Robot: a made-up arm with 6 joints.
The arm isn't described. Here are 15 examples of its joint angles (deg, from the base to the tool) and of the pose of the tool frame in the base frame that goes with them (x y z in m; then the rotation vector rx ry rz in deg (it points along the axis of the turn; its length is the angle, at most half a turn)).
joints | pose
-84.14 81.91 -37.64 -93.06 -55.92 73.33 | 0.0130 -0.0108 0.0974 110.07 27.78 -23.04
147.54 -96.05 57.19 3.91 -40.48 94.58 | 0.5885 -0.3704 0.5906 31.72 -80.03 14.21
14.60 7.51 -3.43 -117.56 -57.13 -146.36 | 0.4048 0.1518 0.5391 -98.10 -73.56 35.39
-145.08 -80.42 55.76 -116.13 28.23 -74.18 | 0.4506 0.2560 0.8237 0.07 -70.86 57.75
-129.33 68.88 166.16 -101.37 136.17 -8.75 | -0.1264 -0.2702 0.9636 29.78 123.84 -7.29
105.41 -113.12 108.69 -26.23 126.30 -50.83 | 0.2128 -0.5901 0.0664 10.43 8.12 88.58
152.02 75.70 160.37 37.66 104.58 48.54 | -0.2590 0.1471 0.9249 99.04 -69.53 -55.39
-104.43 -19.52 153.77 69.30 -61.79 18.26 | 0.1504 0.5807 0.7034 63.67 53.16 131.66
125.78 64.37 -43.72 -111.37 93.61 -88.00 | -0.0406 -0.0390 0.1931 53.47 -12.66 21.71
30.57 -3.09 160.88 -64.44 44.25 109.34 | -0.3964 -0.2628 0.8672 64.73 -109.50 -77.61
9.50 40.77 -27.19 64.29 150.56 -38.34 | 0.3531 -0.0246 0.2745 46.83 -70.27 89.20
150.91 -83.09 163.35 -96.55 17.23 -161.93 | 0.4612 -0.3143 0.0352 76.27 38.94 -42.10
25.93 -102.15 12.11 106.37 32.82 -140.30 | -0.4692 -0.2198 0.7274 0.26 -111.57 56.05
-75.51 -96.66 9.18 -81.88 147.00 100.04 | -0.0639 0.3172 0.7892 -66.45 86.04 121.17
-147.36 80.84 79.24 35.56 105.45 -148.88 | -0.6379 -0.3683 0.5064 -1.02 -63.77 -16.15
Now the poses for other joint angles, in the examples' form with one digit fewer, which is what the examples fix.
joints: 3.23 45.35 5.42 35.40 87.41 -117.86
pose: 0.541 -0.050 0.376 79.2 -14.5 62.9
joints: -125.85 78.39 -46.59 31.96 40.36 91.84
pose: -0.018 -0.028 0.138 -14.8 67.2 4.7
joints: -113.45 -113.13 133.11 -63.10 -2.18 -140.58
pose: 0.194 0.462 -0.100 -27.8 53.1 62.3
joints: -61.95 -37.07 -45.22 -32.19 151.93 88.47
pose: 0.104 -0.221 0.509 65.4 18.6 135.9
